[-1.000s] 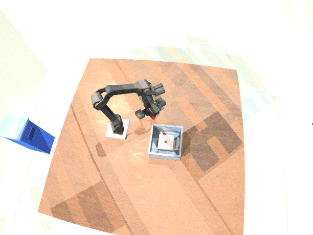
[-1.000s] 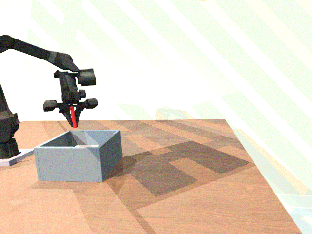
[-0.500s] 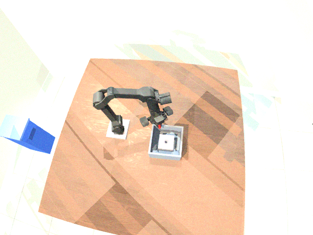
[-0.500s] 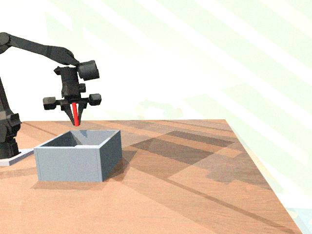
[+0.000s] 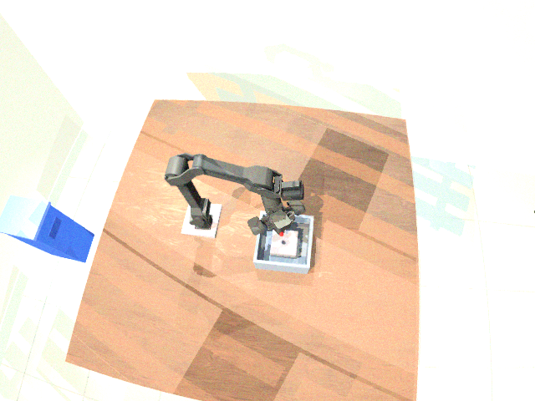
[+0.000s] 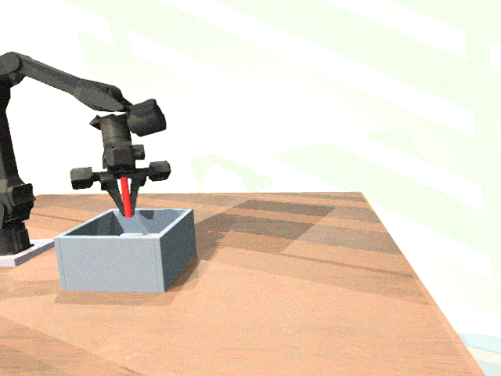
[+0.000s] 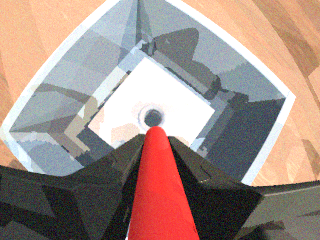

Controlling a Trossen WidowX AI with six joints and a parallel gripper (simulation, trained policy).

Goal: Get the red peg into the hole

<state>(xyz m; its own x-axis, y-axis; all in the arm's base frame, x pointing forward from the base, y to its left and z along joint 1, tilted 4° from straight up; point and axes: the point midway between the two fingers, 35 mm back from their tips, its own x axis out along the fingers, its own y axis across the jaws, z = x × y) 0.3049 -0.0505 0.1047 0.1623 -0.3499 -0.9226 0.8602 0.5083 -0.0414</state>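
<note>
The red peg lies 4 cm above my gripper tip and 1 cm to the left of it. The rest, counted from my gripper tip: grey box 8 cm below, 2 cm to the right, 1 cm ahead.
</note>
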